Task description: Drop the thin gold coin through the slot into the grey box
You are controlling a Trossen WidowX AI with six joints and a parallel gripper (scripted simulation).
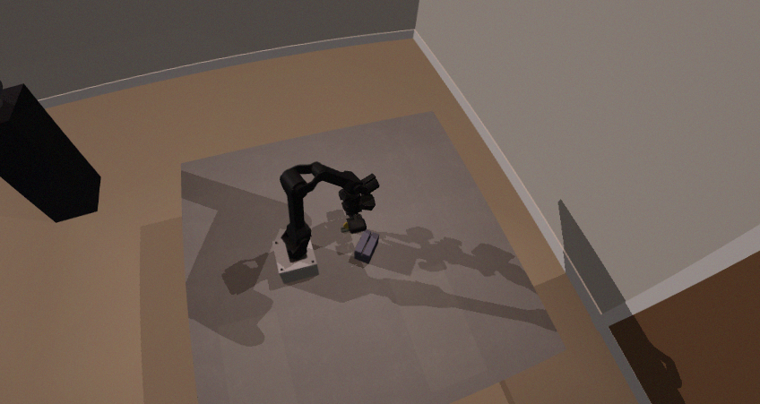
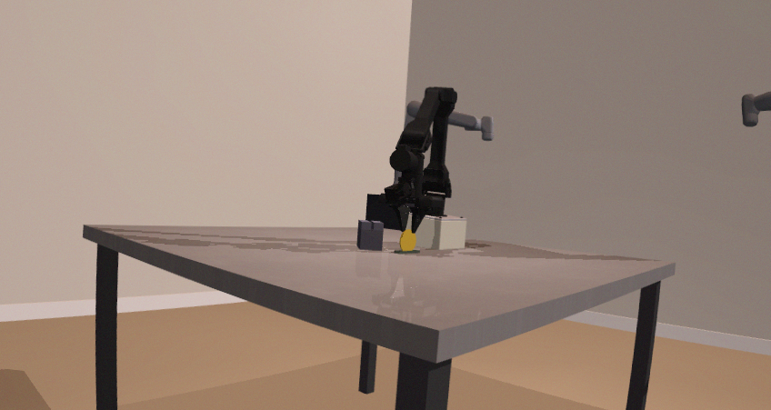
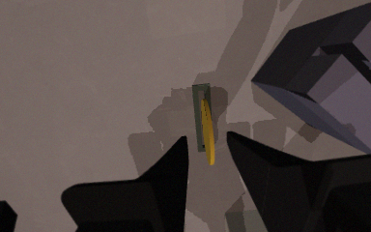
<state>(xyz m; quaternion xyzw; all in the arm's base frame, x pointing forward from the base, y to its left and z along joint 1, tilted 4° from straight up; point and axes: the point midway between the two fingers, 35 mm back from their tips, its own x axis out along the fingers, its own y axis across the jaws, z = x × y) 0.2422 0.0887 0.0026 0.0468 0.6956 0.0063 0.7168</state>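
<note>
The gold coin is 10 mm behind my gripper tip and 20 mm below it.
</note>
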